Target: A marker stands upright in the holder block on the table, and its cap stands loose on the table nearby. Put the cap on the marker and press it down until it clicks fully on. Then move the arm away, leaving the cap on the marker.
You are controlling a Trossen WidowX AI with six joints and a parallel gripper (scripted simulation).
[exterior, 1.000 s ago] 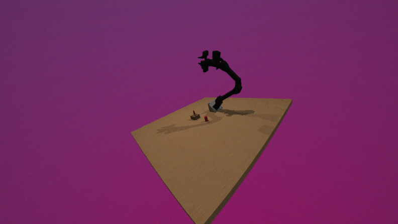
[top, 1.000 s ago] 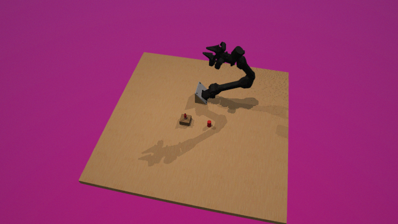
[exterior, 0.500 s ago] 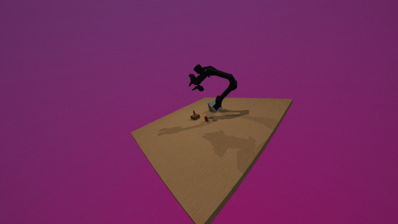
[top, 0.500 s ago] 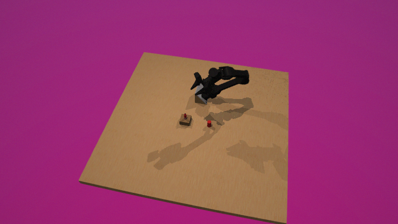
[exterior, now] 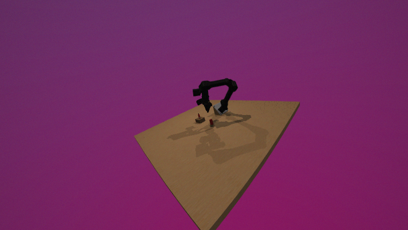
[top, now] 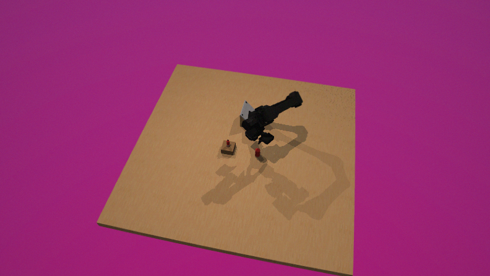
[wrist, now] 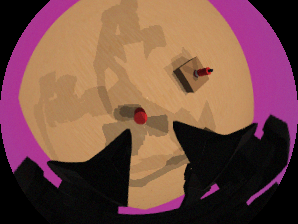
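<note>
Right now my gripper tip is 110 mm above the red cap and 20 mm to the right of it. The rest, counted from my gripper tip: holder block 160 mm to the right, 110 mm below, 20 mm behind.
</note>
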